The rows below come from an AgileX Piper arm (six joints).
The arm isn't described. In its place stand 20 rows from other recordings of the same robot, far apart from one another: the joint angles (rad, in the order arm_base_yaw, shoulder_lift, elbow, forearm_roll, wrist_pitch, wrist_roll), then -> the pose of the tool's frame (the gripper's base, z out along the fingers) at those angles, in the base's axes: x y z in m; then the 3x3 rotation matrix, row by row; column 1 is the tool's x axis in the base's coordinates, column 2 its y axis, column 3 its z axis.
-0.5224, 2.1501, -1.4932, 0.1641, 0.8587, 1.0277 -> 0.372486, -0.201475, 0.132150; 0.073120, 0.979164, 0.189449; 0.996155, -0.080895, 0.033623; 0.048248, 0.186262, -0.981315
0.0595, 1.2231, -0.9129, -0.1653, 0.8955, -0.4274 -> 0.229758, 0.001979, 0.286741; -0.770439, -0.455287, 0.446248; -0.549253, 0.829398, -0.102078; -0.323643, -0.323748, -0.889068
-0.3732, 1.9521, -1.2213, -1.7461, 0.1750, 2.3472 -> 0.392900, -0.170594, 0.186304; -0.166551, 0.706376, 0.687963; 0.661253, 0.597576, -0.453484; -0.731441, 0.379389, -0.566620
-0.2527, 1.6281, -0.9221, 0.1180, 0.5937, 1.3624 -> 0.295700, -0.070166, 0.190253; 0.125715, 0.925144, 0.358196; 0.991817, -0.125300, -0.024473; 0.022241, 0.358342, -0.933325
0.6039, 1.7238, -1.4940, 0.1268, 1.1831, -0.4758 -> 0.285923, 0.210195, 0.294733; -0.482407, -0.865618, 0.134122; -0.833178, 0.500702, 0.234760; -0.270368, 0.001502, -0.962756
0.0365, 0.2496, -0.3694, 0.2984, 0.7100, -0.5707 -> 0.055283, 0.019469, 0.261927; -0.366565, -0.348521, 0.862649; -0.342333, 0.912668, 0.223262; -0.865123, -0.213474, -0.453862
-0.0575, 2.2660, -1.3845, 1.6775, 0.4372, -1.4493 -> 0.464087, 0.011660, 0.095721; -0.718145, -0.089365, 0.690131; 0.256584, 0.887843, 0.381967; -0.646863, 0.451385, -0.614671
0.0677, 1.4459, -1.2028, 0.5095, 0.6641, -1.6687 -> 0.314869, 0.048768, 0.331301; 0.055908, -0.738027, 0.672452; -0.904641, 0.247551, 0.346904; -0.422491, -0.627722, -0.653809
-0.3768, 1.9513, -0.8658, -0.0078, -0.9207, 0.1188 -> 0.358923, -0.141421, 0.164949; -0.030397, 0.368036, 0.929314; 0.134446, 0.922801, -0.361059; -0.990455, 0.113967, -0.077532
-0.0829, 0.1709, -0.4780, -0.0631, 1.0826, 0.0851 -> 0.021069, -0.006836, 0.268051; -0.624470, 0.160441, 0.764393; 0.107437, 0.987016, -0.119397; -0.773624, 0.007564, -0.633600
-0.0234, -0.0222, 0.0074, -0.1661, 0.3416, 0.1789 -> 0.052244, -0.006264, 0.181563; -0.231244, 0.082371, 0.969403; 0.027619, 0.996564, -0.078091; -0.972504, 0.008716, -0.232724
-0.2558, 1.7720, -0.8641, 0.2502, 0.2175, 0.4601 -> 0.318512, -0.078275, 0.145542; -0.486022, 0.710046, 0.509527; 0.795699, 0.600645, -0.078030; -0.361450, 0.367505, -0.856909
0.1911, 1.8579, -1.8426, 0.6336, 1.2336, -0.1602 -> 0.383580, 0.125993, 0.355984; -0.899364, -0.342682, 0.271502; -0.107977, 0.775862, 0.621594; -0.423657, 0.529723, -0.734784
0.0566, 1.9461, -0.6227, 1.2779, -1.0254, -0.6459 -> 0.283039, -0.058567, 0.104754; -0.445014, 0.774736, 0.449161; 0.197968, 0.574262, -0.794375; -0.873368, -0.264589, -0.408928
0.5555, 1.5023, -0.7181, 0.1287, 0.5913, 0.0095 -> 0.210007, 0.138014, 0.176208; -0.872671, -0.444737, 0.201627; -0.405171, 0.889947, 0.209356; -0.272545, 0.101005, -0.956827
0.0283, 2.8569, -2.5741, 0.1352, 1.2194, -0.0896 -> 0.545849, 0.026973, 0.048952; -0.984065, -0.090269, 0.153192; -0.070328, 0.988893, 0.130939; -0.163310, 0.118079, -0.979483
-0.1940, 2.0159, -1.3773, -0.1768, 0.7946, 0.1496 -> 0.392612, -0.088776, 0.160776; -0.948995, 0.243530, 0.200252; 0.211805, 0.962895, -0.167248; -0.233552, -0.116304, -0.965364
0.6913, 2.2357, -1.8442, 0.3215, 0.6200, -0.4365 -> 0.379237, 0.335514, 0.197210; -0.472265, -0.807285, 0.353916; -0.608932, 0.589102, 0.531188; -0.637313, 0.035351, -0.769794
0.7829, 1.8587, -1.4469, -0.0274, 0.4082, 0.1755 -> 0.305176, 0.302259, 0.262817; -0.573563, -0.620656, 0.534613; -0.359417, 0.777134, 0.516607; -0.736101, 0.104158, -0.668810
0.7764, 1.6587, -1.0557, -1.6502, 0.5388, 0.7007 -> 0.290883, 0.220453, 0.261065; 0.042854, -0.422335, 0.905426; -0.946319, 0.273457, 0.172343; -0.320382, -0.864207, -0.387945
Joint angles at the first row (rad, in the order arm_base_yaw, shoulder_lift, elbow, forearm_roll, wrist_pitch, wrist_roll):
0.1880, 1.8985, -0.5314, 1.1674, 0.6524, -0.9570
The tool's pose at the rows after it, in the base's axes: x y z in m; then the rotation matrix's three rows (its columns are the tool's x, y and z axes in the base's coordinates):
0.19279, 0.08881, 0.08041; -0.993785, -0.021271, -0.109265; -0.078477, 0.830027, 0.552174; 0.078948, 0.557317, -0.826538
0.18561, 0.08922, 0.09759; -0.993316, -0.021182, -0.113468; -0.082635, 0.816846, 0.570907; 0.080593, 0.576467, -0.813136
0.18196, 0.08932, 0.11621; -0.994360, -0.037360, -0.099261; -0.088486, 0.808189, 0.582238; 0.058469, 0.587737, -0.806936
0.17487, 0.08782, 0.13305; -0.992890, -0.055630, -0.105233; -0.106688, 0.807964, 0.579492; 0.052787, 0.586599, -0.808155
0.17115, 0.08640, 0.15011; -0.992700, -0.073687, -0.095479; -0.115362, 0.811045, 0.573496; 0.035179, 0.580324, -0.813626
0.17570, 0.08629, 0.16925; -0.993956, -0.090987, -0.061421; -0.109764, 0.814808, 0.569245; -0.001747, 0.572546, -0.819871
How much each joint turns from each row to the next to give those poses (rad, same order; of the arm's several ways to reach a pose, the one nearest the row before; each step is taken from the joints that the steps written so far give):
0.0000, -0.0775, 0.0515, -0.0315, 0.0172, 0.0529
0.0000, -0.0865, 0.0149, -0.0577, 0.0520, 0.0827
0.0000, -0.0910, -0.0010, -0.0584, 0.0442, 0.0794
0.0000, -0.0886, 0.0001, -0.0811, 0.0525, 0.0912
0.0000, -0.0816, -0.0149, -0.0702, 0.0472, 0.0859
0.0000, -0.0606, -0.0471, -0.0552, 0.0379, 0.0804

